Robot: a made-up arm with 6 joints.
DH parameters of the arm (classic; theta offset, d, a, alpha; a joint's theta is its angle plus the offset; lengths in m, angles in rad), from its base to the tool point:
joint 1: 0 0.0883 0 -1.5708
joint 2: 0.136 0 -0.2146 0
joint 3: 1.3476 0 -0.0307 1.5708
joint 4: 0 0.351 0 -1.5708
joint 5: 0 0 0 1.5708
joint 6: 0 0.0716 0 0
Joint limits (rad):
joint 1: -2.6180..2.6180
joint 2: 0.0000..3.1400
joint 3: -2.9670..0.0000
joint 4: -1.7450..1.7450
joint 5: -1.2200..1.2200
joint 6: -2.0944..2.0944
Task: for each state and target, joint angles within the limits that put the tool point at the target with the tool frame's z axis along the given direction. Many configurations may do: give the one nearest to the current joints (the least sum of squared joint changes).
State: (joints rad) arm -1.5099 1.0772 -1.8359 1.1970 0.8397 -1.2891
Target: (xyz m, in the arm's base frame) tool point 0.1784 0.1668 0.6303 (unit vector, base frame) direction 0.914 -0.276 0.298
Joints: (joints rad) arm -2.1153 0.9191 -2.6398 1.7429 1.2182 -1.2891
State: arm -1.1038 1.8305 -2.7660 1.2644 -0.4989 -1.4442
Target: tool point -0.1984 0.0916 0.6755 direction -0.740 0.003 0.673
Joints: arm -0.5610 1.2101 -2.9659 0.7450 -0.6148 -1.4442
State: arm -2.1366 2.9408 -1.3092 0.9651 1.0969 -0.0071
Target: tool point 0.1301 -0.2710 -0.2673 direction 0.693 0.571 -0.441
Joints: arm -1.3182 2.9524 -1.5181 1.0488 1.2179 -0.0071
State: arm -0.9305 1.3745 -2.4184 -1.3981 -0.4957 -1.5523
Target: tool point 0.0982 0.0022 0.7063 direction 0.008 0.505 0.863
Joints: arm -0.3348 1.5347 -2.6963 -0.8476 -0.6942 -1.5523
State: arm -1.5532 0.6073 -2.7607 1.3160 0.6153 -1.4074
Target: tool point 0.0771 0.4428 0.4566 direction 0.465 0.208 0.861
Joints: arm -1.6728 0.0022 -2.0642 1.0422 0.5363 -1.4074
